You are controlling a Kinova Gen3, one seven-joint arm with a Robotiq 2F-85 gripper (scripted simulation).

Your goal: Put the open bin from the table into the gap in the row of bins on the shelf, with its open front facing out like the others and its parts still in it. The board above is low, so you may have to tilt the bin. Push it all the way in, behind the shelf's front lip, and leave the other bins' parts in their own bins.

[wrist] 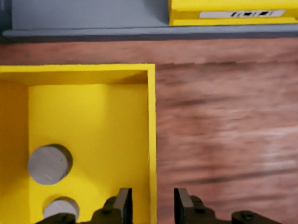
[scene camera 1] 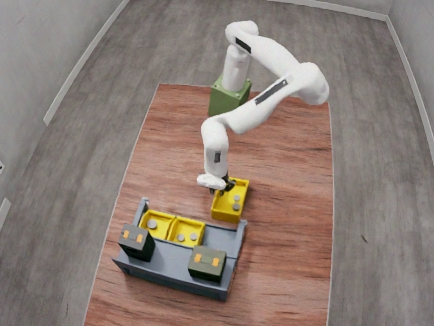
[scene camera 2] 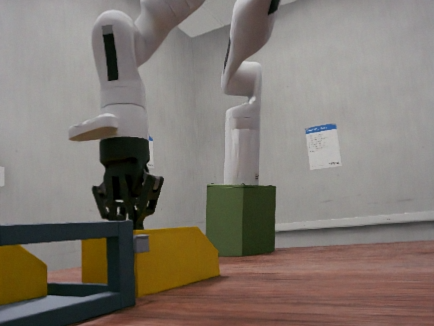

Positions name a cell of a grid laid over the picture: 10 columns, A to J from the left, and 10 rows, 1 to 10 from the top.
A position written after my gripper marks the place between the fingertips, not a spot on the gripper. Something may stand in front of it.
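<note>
My gripper (wrist: F10) is there for me to see, and so is a grey disc part (wrist: B8). I also see a yellow bin (scene camera 2: E8), and there is a grey shelf (scene camera 1: D9) too.
</note>
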